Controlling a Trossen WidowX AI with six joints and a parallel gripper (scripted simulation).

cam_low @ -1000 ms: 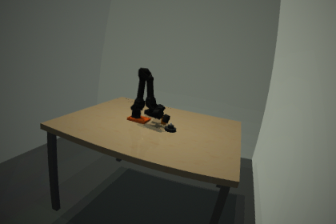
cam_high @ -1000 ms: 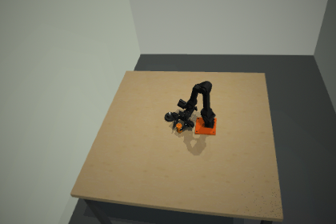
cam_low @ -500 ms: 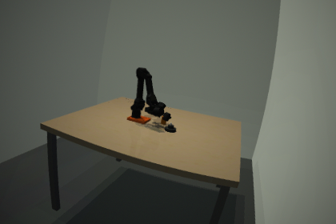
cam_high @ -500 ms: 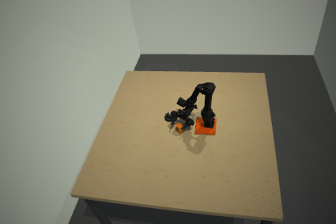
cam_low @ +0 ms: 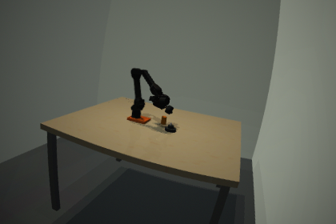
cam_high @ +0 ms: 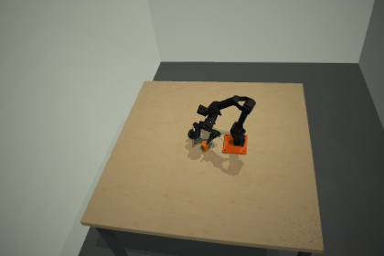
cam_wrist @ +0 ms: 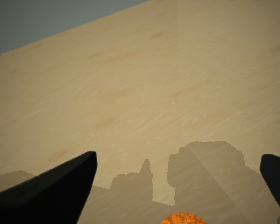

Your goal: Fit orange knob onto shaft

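Now: gripper tip 60 mm above the orange knob, 30 mm to the left of it and 10 mm past it. The rest, counted from my gripper tip: round dark pedestal 140 mm to the right, 100 mm ahead, 80 mm below.
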